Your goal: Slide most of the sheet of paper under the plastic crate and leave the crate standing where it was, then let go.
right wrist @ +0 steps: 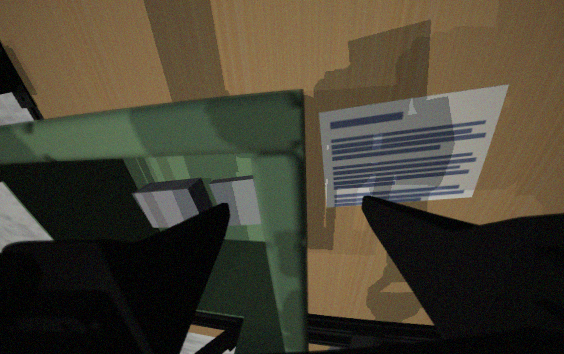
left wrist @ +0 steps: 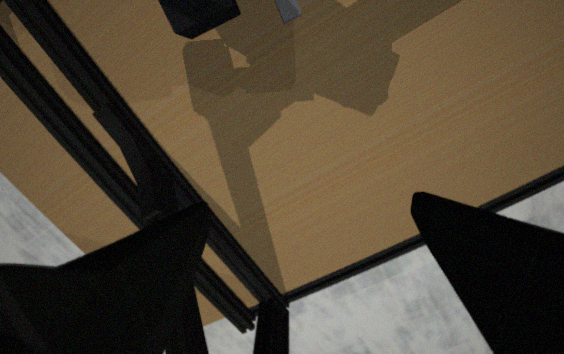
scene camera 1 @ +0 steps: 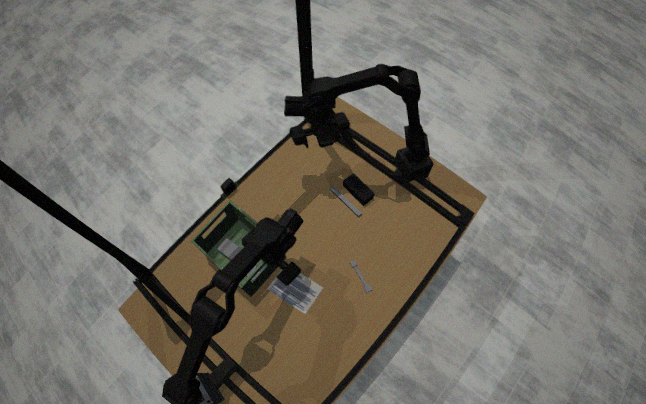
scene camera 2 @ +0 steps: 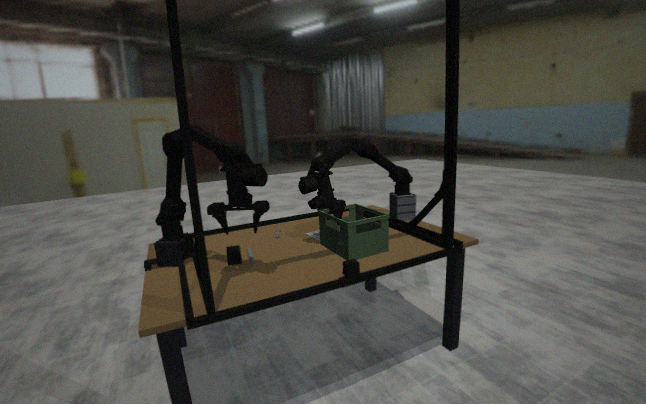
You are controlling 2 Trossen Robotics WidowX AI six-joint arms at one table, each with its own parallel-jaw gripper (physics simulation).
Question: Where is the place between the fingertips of my left gripper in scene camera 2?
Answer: At 241, 233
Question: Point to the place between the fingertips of my left gripper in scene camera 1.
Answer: At 320, 143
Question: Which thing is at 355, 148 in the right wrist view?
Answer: A printed sheet of paper.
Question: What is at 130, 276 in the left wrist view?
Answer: My left gripper.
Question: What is my left gripper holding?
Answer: Nothing.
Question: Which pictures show the green plastic crate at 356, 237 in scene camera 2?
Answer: The right wrist view, scene camera 1 and scene camera 2 only.
